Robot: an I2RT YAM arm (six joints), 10 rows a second.
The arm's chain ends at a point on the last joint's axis. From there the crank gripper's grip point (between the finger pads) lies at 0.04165 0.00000 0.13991 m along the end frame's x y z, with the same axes.
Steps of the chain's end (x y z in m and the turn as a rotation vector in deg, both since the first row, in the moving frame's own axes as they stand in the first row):
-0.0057, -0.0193, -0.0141, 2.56, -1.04, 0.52
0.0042, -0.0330, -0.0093, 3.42, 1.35, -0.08
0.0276, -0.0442, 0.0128, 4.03, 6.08, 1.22
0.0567, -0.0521, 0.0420, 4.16, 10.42, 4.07
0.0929, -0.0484, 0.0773, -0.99, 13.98, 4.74
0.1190, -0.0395, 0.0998, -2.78, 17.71, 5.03
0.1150, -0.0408, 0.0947, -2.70, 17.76, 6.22
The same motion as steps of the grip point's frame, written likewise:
-0.0082, -0.0252, -0.0135, 2.56, -1.04, 0.52
0.0075, -0.0414, -0.0106, 3.42, 1.35, -0.08
0.0423, -0.0528, 0.0073, 4.03, 6.08, 1.22
0.0815, -0.0581, 0.0319, 4.16, 10.42, 4.07
0.1252, -0.0413, 0.0631, -0.99, 13.98, 4.74
0.1591, -0.0277, 0.0803, -2.78, 17.71, 5.03
0.1550, -0.0279, 0.0751, -2.70, 17.76, 6.22

